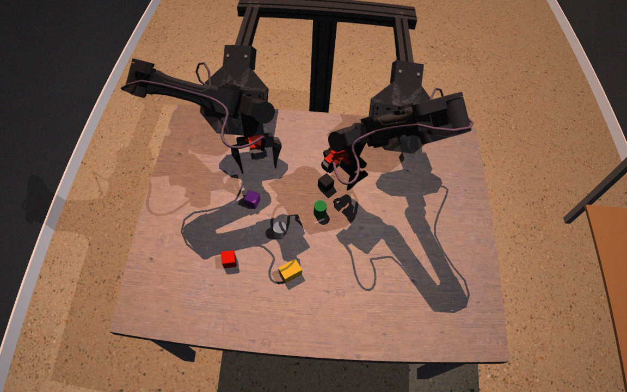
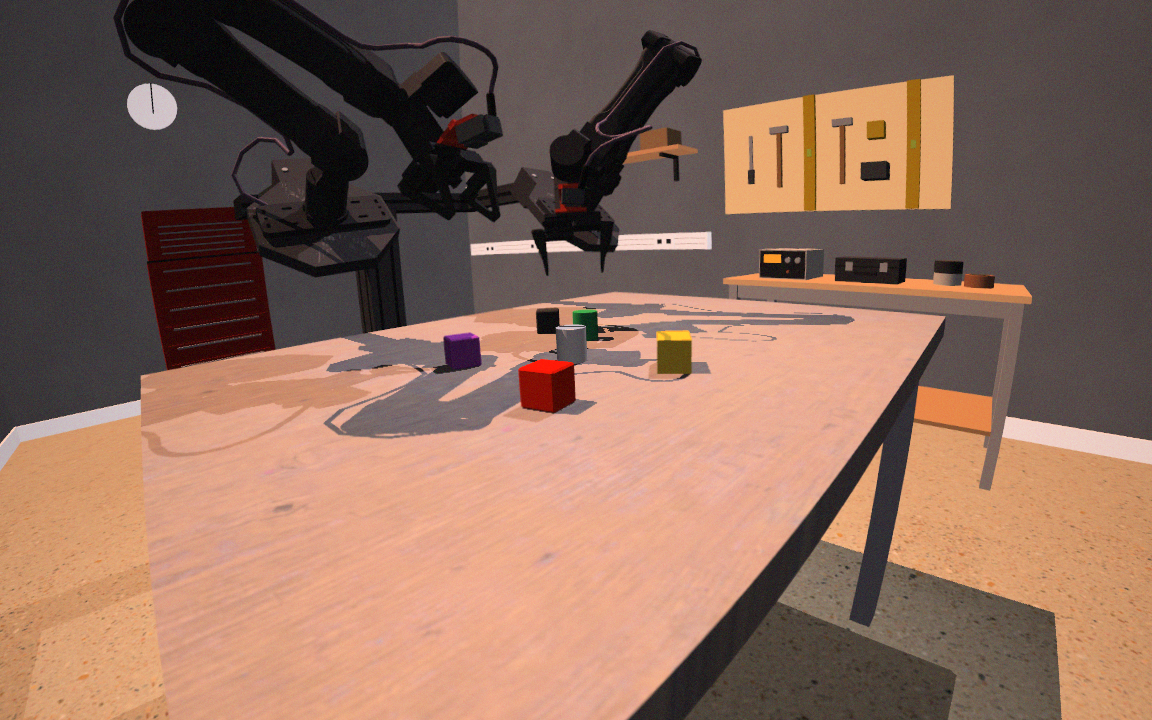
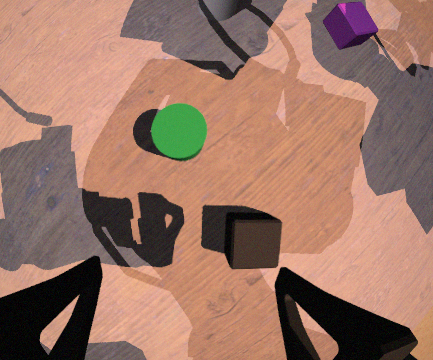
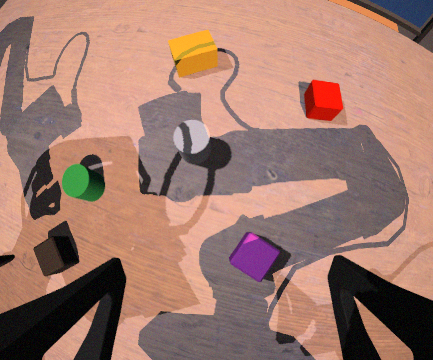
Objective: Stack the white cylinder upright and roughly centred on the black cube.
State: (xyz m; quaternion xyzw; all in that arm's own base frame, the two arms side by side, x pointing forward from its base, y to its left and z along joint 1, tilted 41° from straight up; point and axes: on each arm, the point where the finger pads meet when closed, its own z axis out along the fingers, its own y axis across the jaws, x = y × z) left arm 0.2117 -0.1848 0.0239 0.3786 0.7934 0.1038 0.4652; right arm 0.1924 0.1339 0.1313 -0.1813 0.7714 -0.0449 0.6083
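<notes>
Right now the green cylinder is 70 mm ahead of my left hand, 50 mm to the right of it and 90 mm below it. Round my left hand: black cube 30 mm behind, 40 mm to the right, 90 mm below; then white cylinder 160 mm ahead, 160 mm to the right, 90 mm below; then purple cube 60 mm ahead, 270 mm to the right, 90 mm below.
</notes>
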